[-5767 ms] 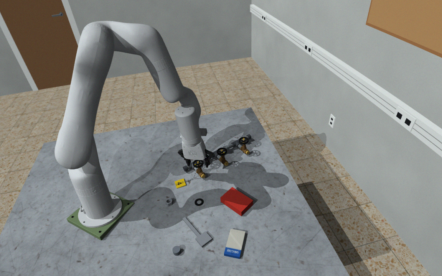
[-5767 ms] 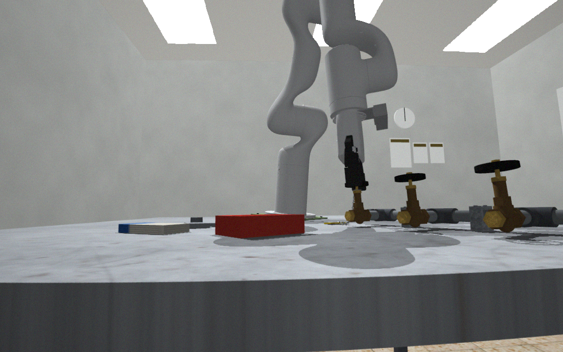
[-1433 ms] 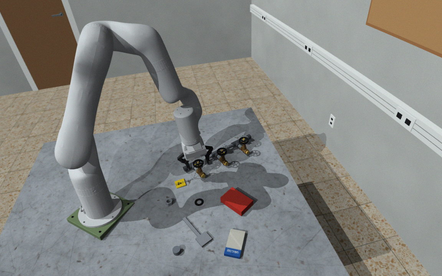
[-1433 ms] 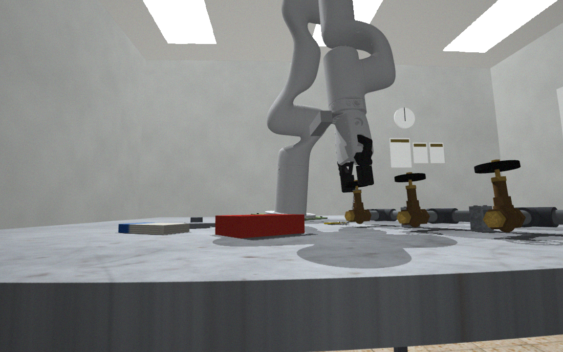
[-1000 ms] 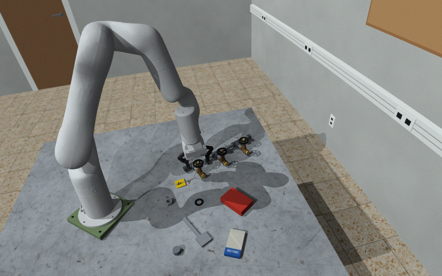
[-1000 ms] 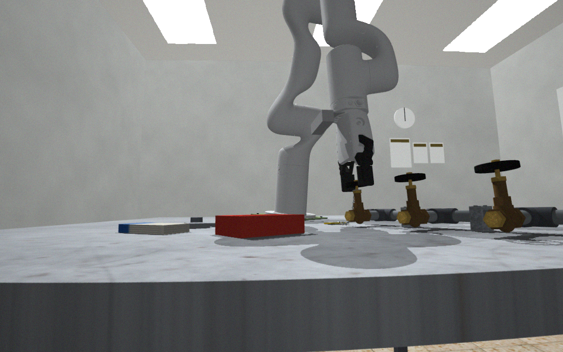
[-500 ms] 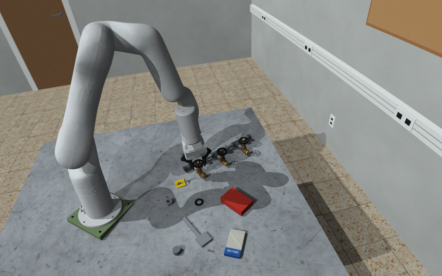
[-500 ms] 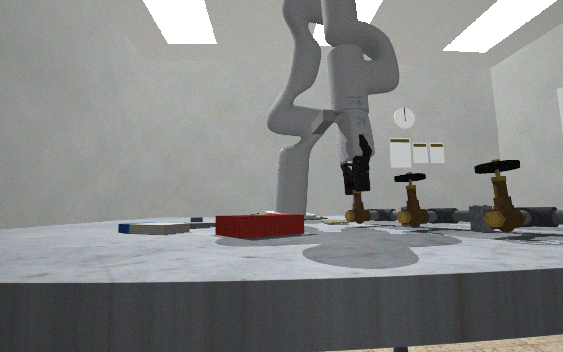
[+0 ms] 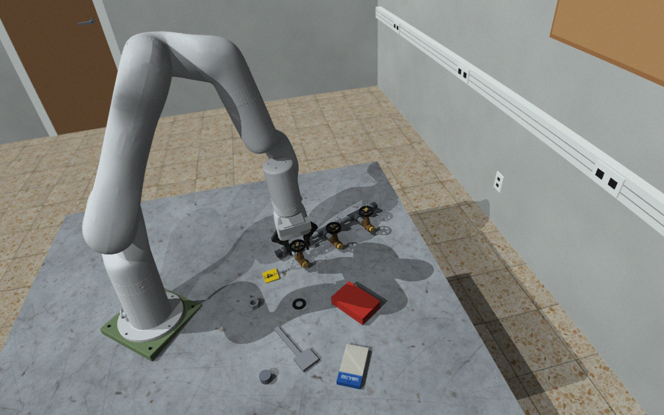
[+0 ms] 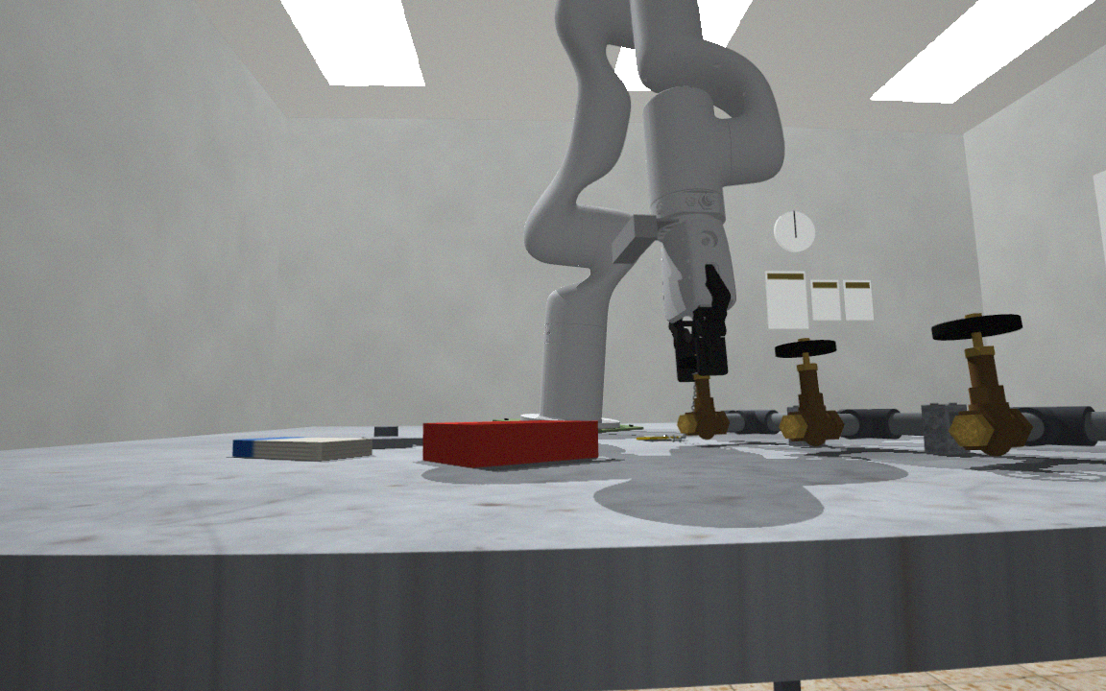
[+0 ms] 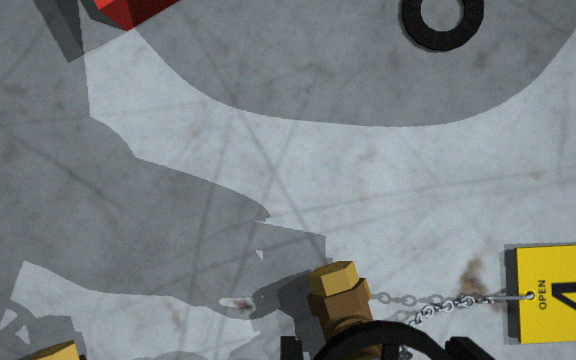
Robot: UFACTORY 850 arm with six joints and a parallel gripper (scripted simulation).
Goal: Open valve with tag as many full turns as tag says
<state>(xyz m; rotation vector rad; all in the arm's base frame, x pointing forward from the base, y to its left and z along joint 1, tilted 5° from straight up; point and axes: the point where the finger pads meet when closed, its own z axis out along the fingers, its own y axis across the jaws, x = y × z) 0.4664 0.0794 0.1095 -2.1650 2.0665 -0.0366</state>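
The yellow tag is 9 cm behind my hand, 2 cm to the right of it and 9 cm below it. Also, from my hand: black washer (4 cm behind, 16 cm to the right, 9 cm below); then red block (13 cm ahead, 21 cm to the right, 8 cm below); then grey nut (17 cm behind, 12 cm to the right, 8 cm below).
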